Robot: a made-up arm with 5 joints.
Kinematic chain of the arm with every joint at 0, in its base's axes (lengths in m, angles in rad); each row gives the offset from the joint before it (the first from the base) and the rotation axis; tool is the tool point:
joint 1: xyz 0 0 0.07 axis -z
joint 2: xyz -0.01 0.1 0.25 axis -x
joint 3: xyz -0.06 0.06 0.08 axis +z
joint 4: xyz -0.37 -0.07 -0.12 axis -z
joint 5: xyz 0 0.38 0.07 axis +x
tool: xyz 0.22 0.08 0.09
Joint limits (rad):
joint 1: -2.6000..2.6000
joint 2: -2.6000..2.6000
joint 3: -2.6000..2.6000
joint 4: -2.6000..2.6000
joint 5: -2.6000..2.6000
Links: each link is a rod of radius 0.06 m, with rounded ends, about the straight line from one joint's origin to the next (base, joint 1, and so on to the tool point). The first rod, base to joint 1, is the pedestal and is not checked.
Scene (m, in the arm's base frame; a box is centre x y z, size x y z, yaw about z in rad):
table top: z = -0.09
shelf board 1: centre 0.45 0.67 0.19 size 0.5 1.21 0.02 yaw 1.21
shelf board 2: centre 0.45 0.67 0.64 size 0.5 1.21 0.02 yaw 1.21
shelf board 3: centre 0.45 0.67 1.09 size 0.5 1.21 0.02 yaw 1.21
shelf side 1: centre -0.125 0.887 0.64 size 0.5 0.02 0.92 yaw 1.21
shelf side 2: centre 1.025 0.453 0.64 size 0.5 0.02 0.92 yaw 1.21
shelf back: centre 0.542 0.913 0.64 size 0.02 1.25 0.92 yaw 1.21
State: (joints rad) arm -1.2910 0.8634 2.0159 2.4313 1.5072
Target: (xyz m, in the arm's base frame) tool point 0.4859 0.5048 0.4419
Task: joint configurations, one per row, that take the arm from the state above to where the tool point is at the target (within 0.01 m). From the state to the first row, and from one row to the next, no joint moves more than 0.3 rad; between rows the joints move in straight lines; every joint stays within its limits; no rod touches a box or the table.
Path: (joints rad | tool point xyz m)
1: -1.0397 0.6904 2.1327 2.4650 1.2089 | 0.0795 0.5333 0.4134
2: -0.7885 0.5174 2.2495 2.4988 0.9106 | 0.1754 0.5564 0.3953
3: -0.5372 0.3443 2.3664 2.5325 0.6122 | 0.2765 0.5623 0.3923
4: -0.2860 0.1713 2.4832 2.5663 0.3139 | 0.3815 0.5469 0.4075
5: -0.0347 -0.0017 2.6000 2.6000 0.0156 | 0.4859 0.5048 0.4419

